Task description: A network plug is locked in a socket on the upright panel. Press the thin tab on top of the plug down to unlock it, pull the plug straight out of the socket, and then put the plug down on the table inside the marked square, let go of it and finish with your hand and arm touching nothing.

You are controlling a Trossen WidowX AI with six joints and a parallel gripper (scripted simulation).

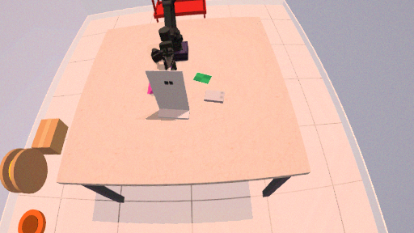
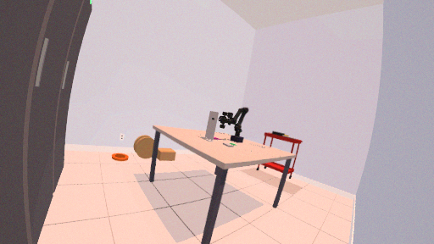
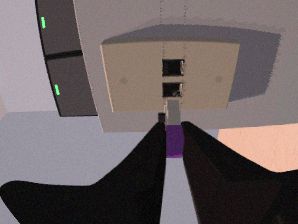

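My gripper tip is 240 mm above the marked square, 120 mm past it and 100 mm to the left of it. The rest, counted from my gripper tip: network plug (right at my gripper tip); pale flat block (230 mm below, 210 mm to the left, 40 mm ahead); upright panel (100 mm below, 90 mm ahead, 20 mm to the right).
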